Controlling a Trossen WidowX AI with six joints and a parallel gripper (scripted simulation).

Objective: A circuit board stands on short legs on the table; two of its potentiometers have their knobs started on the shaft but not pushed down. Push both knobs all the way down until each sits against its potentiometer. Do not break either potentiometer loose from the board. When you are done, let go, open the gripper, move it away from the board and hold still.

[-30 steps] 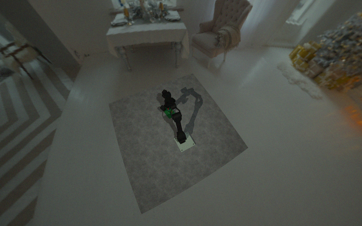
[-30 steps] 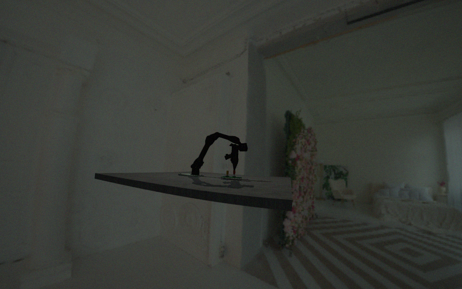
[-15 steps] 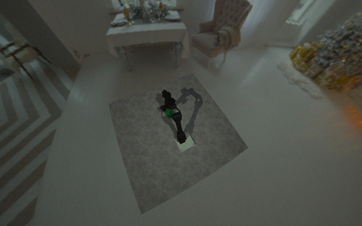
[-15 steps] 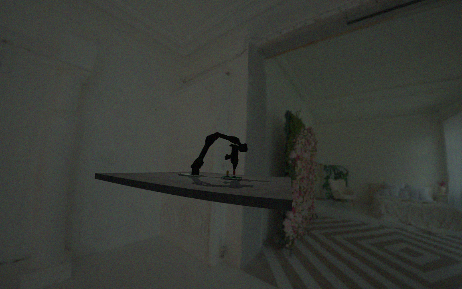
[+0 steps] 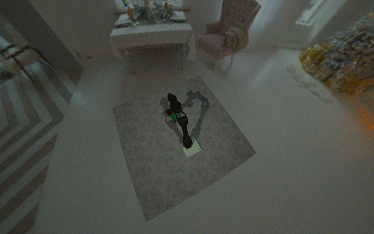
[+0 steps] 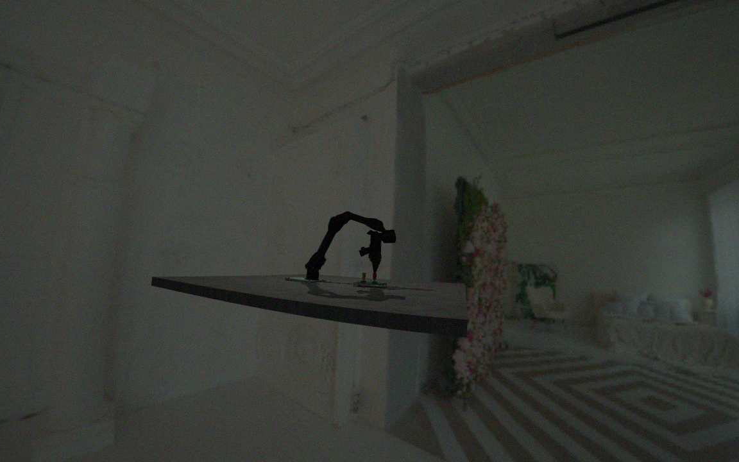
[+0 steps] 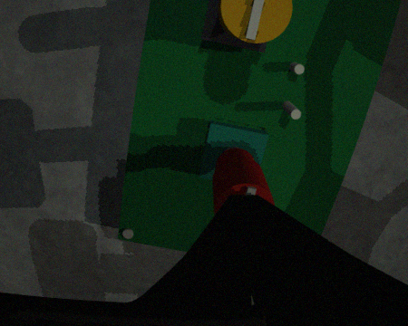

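My gripper tip is now 5 cm past the yellow knob, 2 cm to the left of it and 2 cm above it.
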